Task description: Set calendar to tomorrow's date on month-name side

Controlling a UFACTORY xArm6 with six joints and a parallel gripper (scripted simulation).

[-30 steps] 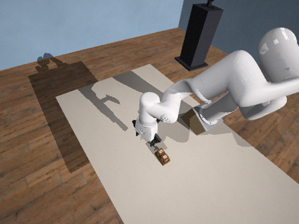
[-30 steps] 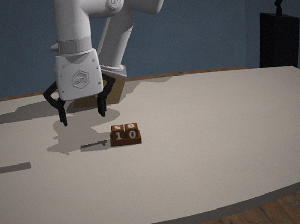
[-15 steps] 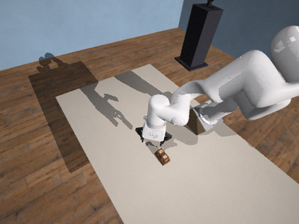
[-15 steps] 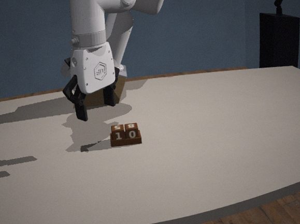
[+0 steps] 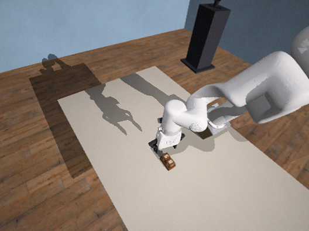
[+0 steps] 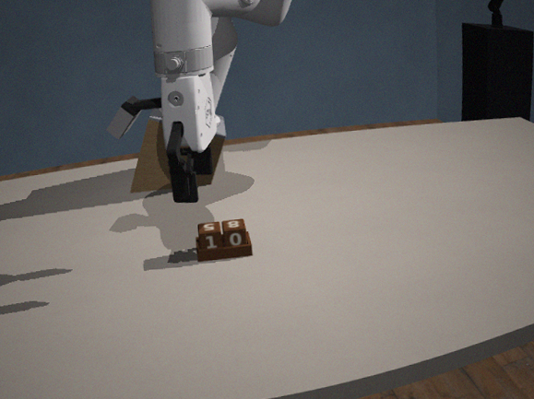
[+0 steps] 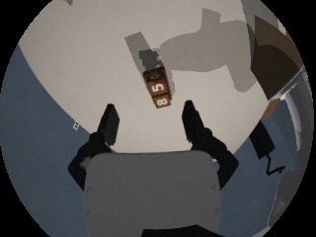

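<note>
Right now the brown digit cube is 9 cm below my hand, 1 cm to the left of it and 1 cm behind it. From my hand the other things lie so: brown cube 9 cm below, 5 cm to the left, 1 cm behind; brown calendar tray 11 cm below, 3 cm to the left, 1 cm behind.
</note>
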